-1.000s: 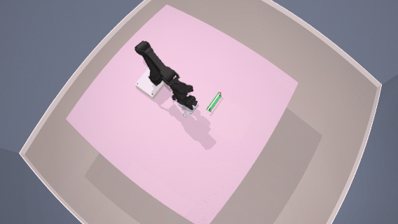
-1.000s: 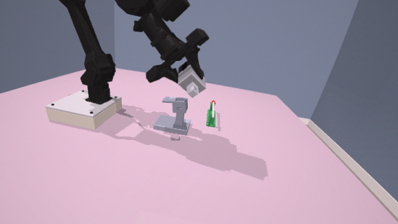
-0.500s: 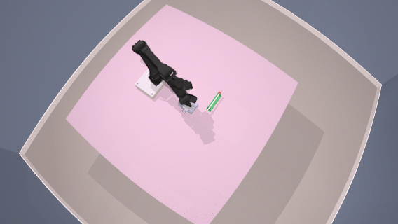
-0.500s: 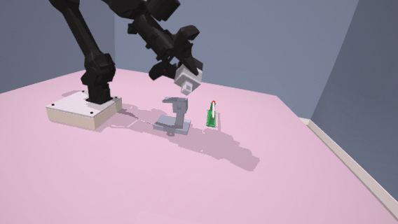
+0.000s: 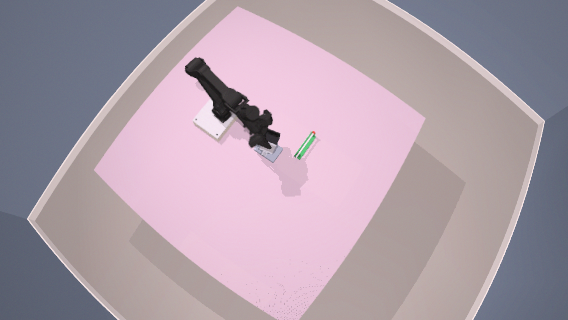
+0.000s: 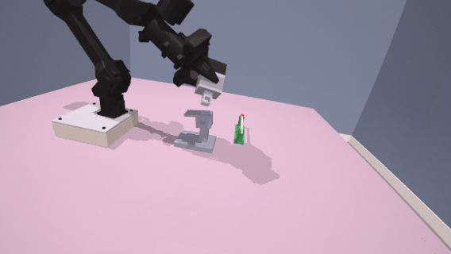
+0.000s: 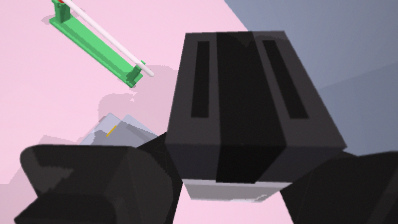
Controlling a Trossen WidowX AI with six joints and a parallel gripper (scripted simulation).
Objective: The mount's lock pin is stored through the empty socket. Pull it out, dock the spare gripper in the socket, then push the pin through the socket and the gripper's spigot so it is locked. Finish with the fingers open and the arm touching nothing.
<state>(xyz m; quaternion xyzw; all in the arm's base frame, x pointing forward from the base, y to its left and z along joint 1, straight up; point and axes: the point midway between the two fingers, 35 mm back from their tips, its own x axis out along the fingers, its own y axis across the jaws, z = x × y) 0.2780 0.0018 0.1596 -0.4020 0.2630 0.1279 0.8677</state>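
The mount socket lies 30 mm behind my gripper tip, 30 mm to the left of it and 130 mm below it. From my gripper tip the other things lie so: green see-through block 70 mm ahead, 160 mm to the left, 160 mm below; spare gripper 10 mm behind.
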